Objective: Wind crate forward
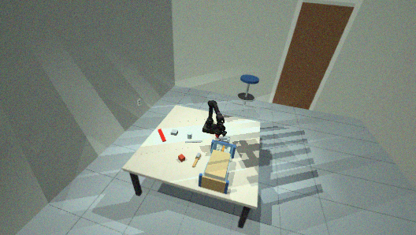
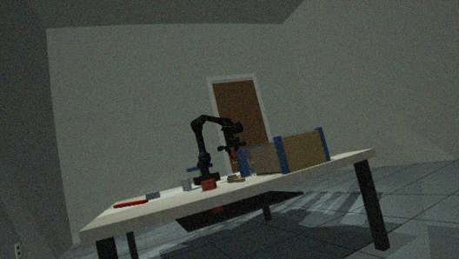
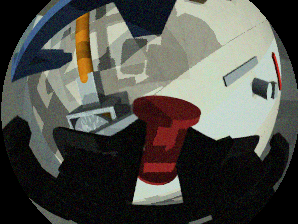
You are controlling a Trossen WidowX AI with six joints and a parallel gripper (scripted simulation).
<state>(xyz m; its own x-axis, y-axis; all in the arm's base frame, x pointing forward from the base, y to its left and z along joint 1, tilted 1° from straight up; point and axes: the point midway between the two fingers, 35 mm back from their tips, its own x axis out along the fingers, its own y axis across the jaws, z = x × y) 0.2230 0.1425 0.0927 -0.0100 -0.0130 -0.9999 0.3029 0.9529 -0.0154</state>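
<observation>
Now: the blue frame 130 mm ahead of my gripper tip, 90 mm to the left of it and 10 mm below it. From my gripper tip the other things lie so: winch: 40 mm behind, 90 mm to the left, 90 mm below; winch handle: 10 mm behind, 40 mm to the left, 10 mm below; red knob: 20 mm above.
</observation>
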